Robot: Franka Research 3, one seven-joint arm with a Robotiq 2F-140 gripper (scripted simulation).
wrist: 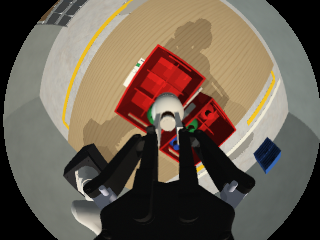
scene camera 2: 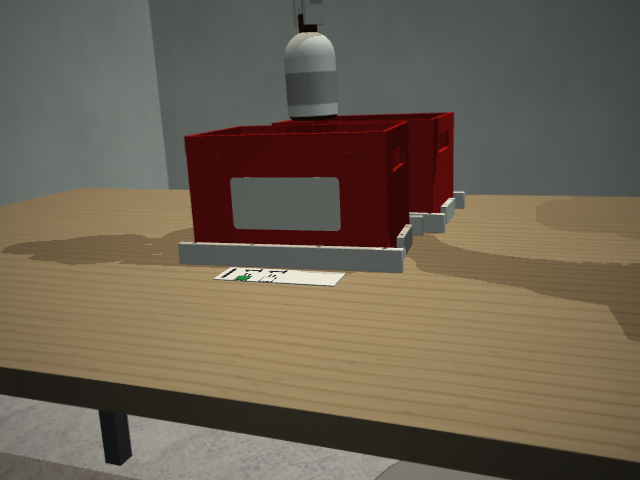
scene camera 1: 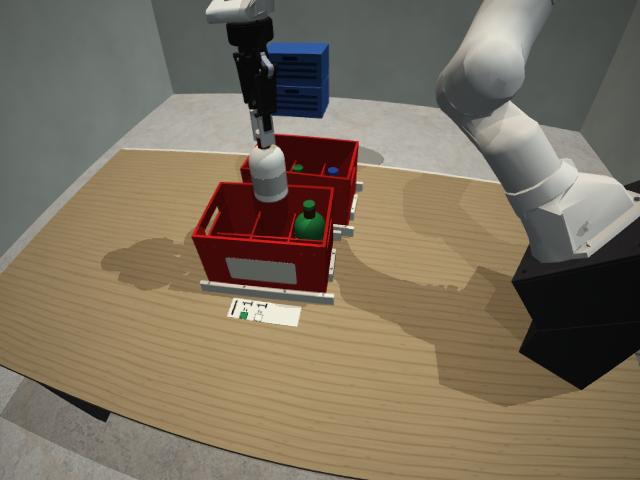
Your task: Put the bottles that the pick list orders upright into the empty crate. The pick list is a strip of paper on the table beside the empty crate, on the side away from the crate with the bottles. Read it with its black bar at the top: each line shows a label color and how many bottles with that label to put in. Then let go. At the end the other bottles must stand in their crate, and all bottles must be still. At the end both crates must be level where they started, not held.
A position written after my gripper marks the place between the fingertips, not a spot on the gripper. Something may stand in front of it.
In view: my gripper [scene camera 1: 264,141], a white-label bottle [scene camera 2: 310,63], a red crate [scene camera 2: 346,184], a red crate [scene camera 2: 430,163] and a pick list [scene camera 2: 315,278].
The white-label bottle is seen too in the wrist view [wrist: 167,103] and in scene camera 1 [scene camera 1: 267,166]. My gripper shows as well in the wrist view [wrist: 167,119]. The pick list shows as well in scene camera 1 [scene camera 1: 272,313].
